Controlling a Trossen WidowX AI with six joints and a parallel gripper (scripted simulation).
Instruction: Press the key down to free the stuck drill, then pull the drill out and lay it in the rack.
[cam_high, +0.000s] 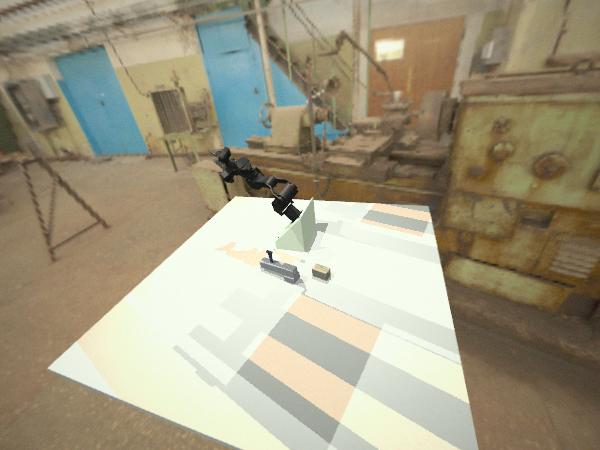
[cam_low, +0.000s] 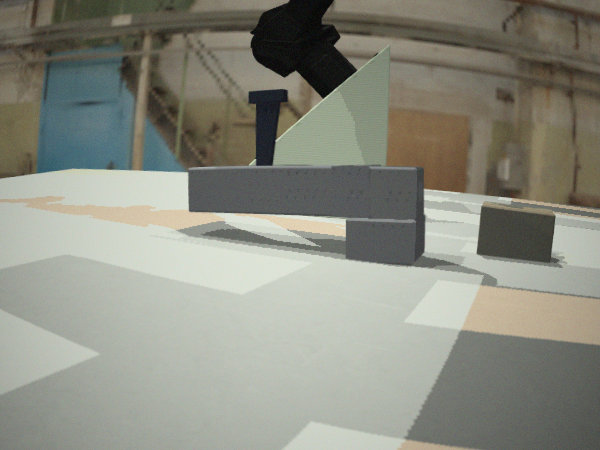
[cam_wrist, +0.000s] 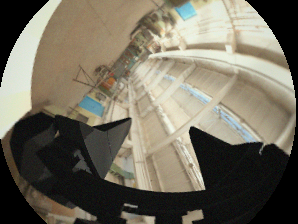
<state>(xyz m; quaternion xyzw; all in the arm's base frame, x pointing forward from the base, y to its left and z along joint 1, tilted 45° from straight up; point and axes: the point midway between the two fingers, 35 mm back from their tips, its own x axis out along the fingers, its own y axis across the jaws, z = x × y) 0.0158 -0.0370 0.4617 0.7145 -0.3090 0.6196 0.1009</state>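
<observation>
The key lies 37 cm below my gripper tip, 34 cm to the left of it and 23 cm ahead of it. Round my gripper tip: grey housing bar (42 cm below, 38 cm to the left, 24 cm ahead); then drill (41 cm below, 40 cm to the left, 24 cm ahead); then grey-brown block (56 cm to the left, 44 cm below, 20 cm ahead).
</observation>
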